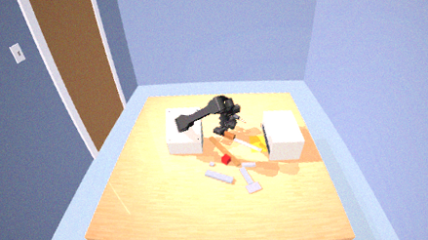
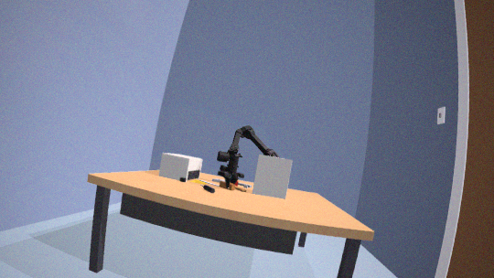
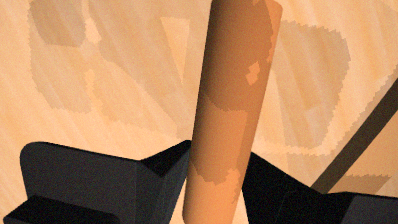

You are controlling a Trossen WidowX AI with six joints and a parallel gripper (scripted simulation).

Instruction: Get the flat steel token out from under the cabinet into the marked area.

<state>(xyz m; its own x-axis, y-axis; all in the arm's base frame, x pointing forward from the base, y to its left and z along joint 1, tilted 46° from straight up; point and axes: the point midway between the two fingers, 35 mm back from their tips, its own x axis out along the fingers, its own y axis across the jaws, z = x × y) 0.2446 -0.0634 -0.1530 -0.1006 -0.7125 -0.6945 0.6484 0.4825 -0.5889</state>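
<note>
Right now the wooden stick is 20 mm behind my gripper tip and 140 mm to the right of it. Also, from my gripper tip: grey bar 80 mm behind, 350 mm to the right; then red cube 20 mm behind, 230 mm to the right, 10 mm above; then black-handled tool 120 mm ahead, 170 mm to the left.
</note>
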